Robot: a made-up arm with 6 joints.
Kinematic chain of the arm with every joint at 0, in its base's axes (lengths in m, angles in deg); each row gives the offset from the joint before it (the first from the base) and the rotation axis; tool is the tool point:
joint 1: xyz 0 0 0.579 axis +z
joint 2: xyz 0.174 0 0 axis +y
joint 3: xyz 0 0 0.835 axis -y
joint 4: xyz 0 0 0.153 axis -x
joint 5: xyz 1.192 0 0 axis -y
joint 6: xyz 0.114 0 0 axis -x
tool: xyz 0 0 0
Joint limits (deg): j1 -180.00..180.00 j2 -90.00..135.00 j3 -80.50..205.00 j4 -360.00..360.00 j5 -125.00..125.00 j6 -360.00..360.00
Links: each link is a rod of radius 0.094 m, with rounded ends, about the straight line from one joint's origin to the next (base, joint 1, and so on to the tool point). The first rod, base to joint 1, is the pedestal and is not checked.
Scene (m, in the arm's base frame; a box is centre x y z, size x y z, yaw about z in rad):
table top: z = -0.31
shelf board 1: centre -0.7 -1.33 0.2 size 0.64 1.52 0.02 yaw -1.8
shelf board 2: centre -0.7 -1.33 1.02 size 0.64 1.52 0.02 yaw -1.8
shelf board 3: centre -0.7 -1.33 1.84 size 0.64 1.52 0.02 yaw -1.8
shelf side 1: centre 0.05 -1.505 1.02 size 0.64 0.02 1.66 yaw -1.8
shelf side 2: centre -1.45 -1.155 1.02 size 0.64 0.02 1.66 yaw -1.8
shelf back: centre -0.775 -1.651 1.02 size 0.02 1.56 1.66 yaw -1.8
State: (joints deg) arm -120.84 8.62 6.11 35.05 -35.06 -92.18
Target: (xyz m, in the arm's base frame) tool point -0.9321 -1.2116 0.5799
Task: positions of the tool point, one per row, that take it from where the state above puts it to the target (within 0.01 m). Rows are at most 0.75 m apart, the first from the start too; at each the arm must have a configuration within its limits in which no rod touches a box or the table.
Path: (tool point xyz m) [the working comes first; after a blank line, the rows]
Joints at the target: 49.98 -44.22 159.61 48.18 -50.19 -92.18
Straight joint move there: touches shelf board 2, shelf board 3, shelf side 2.

1: -0.7964 -1.0389 1.4910
2: -0.7108 -0.7638 1.4475
3: -0.3430 -0.7993 2.0158
4: -0.0481 -0.4671 2.4341
5: -0.0755 0.0466 2.6159
6: -0.4535 0.4314 2.5255
7: -0.9679 0.4546 2.1852
8: -1.2997 0.1176 1.6703
9: -1.2305 -0.3404 1.0933
10: -0.7877 -0.5929 0.5799
11: -0.9114 -0.8946 0.6018
12: -0.9321 -1.2116 0.5798

